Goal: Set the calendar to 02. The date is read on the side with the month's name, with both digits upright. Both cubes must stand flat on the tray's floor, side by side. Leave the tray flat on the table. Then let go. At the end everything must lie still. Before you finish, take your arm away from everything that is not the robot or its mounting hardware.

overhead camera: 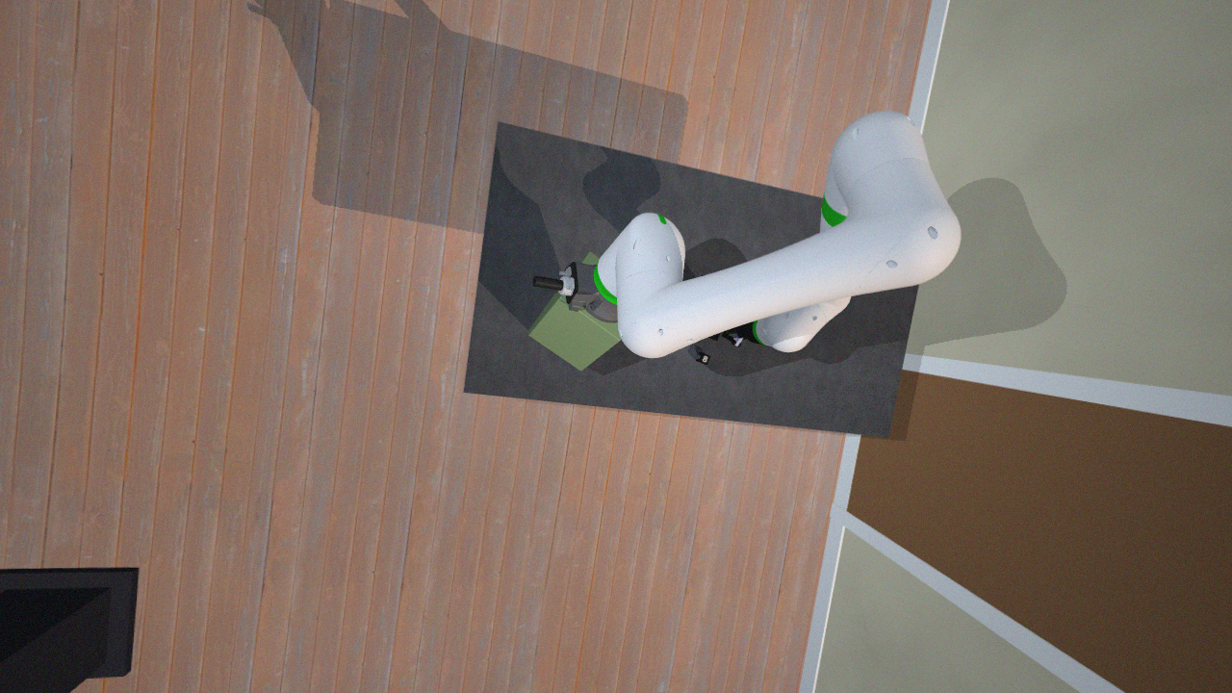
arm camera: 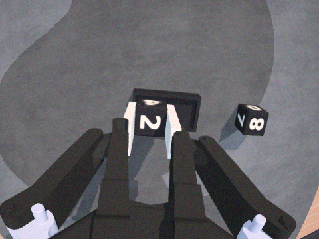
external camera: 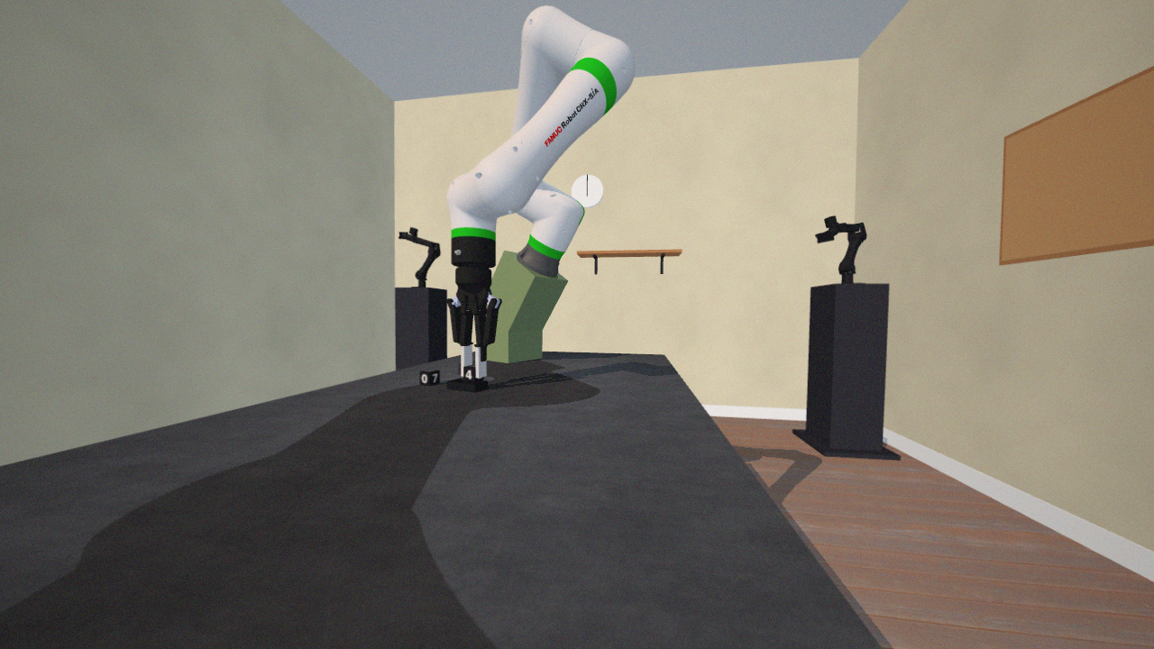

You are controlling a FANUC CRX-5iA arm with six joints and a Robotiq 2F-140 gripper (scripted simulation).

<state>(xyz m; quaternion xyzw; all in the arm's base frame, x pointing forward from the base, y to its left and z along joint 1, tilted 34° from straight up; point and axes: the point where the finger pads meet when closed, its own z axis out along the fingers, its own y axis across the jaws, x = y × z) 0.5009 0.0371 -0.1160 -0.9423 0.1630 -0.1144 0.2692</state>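
My hand is 50 mm above the black tray, 20 mm to the left of it and 10 mm past it. Also, from my hand: black number cube (30 mm below).
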